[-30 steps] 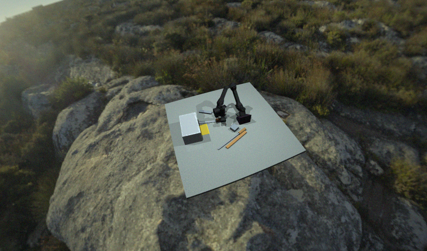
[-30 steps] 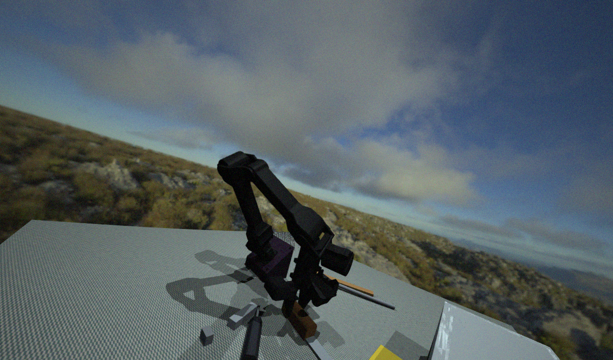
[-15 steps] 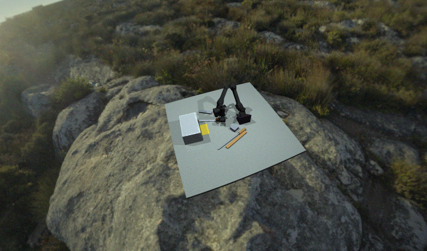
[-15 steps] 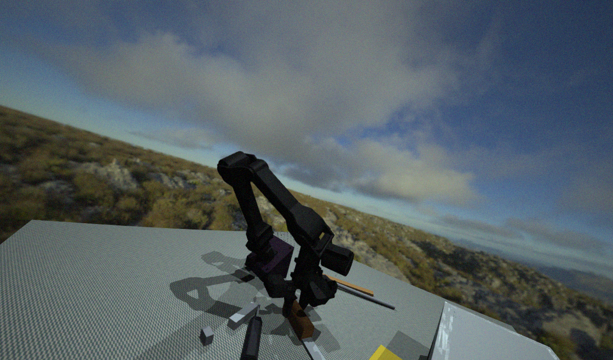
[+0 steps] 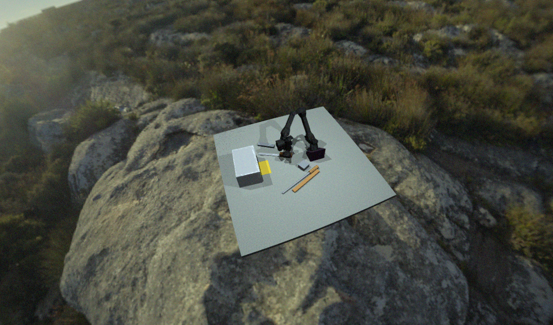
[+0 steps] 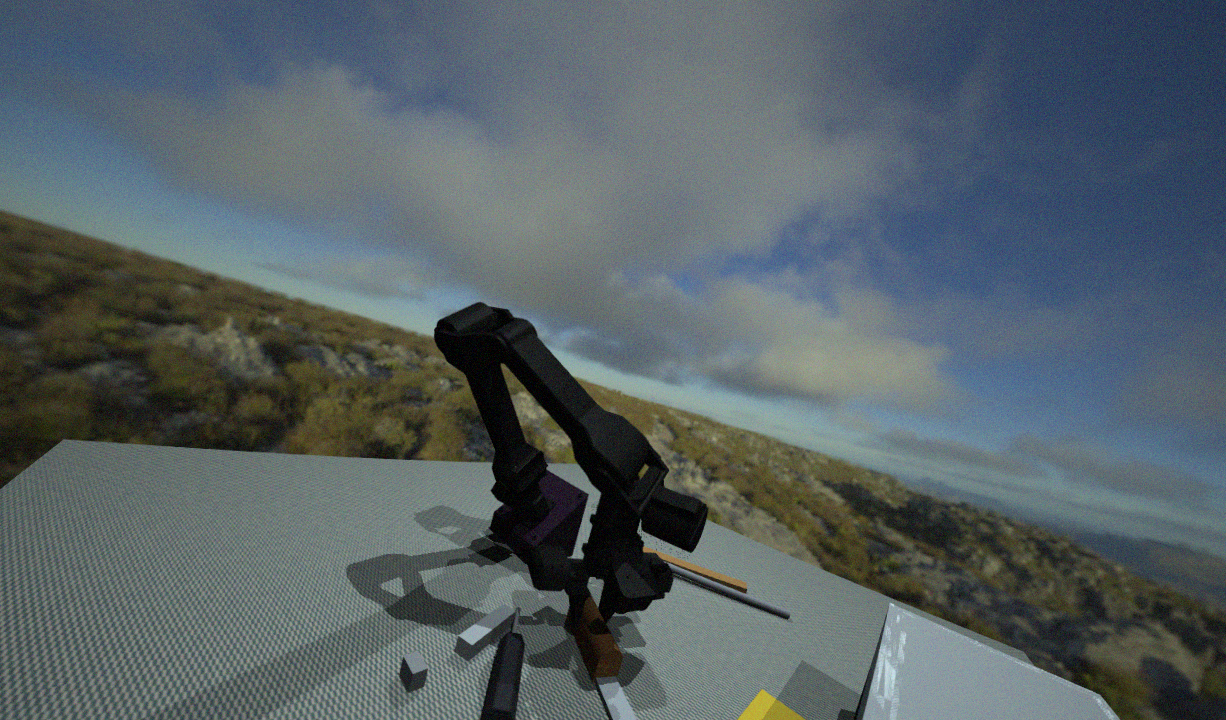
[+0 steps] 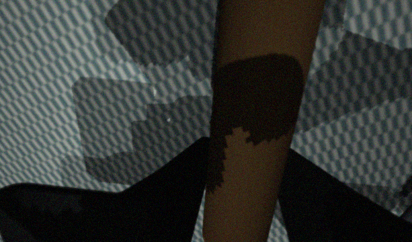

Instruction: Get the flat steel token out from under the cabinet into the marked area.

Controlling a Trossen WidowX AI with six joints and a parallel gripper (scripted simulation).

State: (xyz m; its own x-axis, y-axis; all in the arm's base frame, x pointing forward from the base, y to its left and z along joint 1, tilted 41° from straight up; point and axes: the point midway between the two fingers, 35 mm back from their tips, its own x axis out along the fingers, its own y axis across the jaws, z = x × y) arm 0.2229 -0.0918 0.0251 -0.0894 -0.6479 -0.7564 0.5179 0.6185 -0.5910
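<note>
Now: the grey block 7 cm behind my gripper tip, 17 cm to the left of it and 1 cm above it. Round my gripper tip: grey bar 6 cm behind, 11 cm to the right; small grey cube 5 cm behind, 20 cm to the right; wooden stick 2 cm behind, 31 cm to the left.
</note>
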